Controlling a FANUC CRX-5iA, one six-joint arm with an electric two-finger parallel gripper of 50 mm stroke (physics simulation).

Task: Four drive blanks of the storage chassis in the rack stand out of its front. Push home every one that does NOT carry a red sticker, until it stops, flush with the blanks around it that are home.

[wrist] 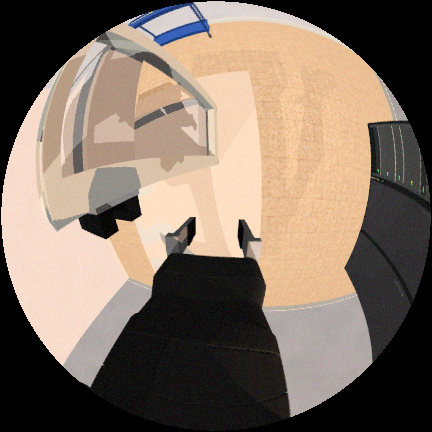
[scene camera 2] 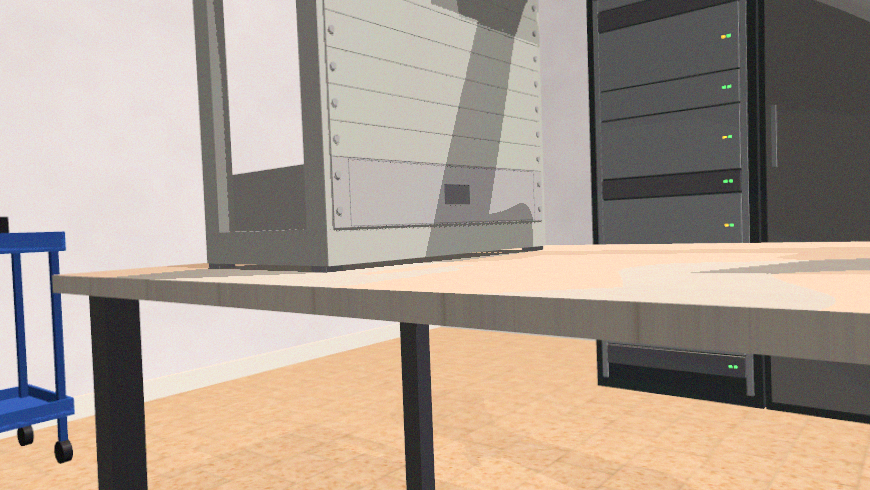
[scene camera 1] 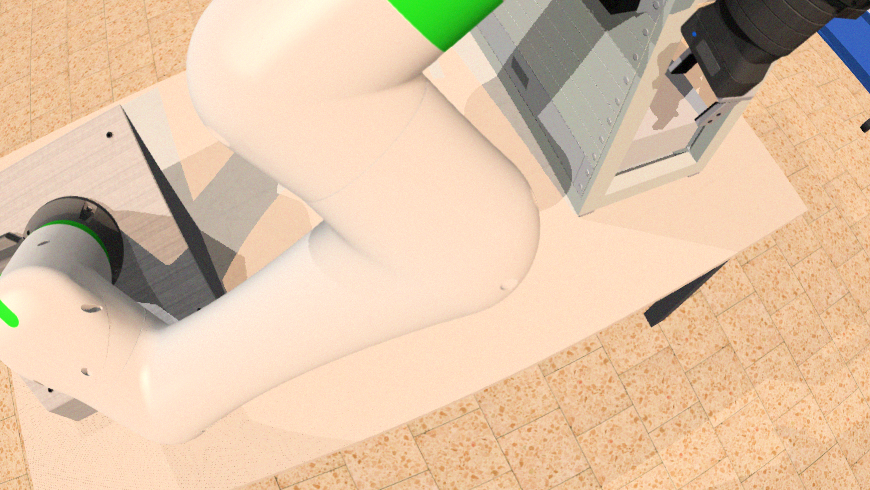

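The grey rack stands on the table. In the wrist view, dark blocks stand out past its front edge. They look like drive blanks, but their number and any red stickers cannot be made out. A dark shape also shows at the top of the rack front in scene camera 1. The storage chassis front does not show clearly in any view. My gripper is open and empty, beside the rack's open side in scene camera 1 and apart from the dark blocks in the wrist view. It does not show in scene camera 2.
Flat grey panels and a lower unit with a dark rectangle fill the rack's lower front. My white arm reaches across the table. A blue cart and dark server cabinets stand beyond.
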